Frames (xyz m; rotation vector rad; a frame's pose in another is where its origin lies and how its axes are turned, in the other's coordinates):
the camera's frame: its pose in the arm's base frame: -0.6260 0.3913 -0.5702 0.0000 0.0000 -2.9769
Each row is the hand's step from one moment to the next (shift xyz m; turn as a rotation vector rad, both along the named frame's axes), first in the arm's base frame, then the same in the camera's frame.
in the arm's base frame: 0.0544 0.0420 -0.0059 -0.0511 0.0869 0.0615
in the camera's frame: -0.0605 -0.0325 -0.0059 0.0362 -0.0941 0.0615
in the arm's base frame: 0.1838 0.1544 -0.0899 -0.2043 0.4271 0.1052
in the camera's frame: -0.2066 -0.1222 -0.0899 0.1315 -0.4548 0.1052
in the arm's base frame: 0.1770 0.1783 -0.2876 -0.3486 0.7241 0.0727
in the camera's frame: -0.2038 -0.1469 -0.2876 0.2252 -0.7715 0.0727
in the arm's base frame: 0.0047 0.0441 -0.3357 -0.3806 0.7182 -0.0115
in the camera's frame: -0.0119 -0.0427 -0.3357 0.2577 -0.7709 -0.0115
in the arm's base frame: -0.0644 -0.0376 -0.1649 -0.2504 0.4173 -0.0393
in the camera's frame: 0.0697 0.0265 -0.1649 0.1786 -0.4527 -0.0393
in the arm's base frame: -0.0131 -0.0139 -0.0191 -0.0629 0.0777 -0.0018
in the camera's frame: 0.0152 0.0116 -0.0191 0.0493 -0.0870 -0.0018
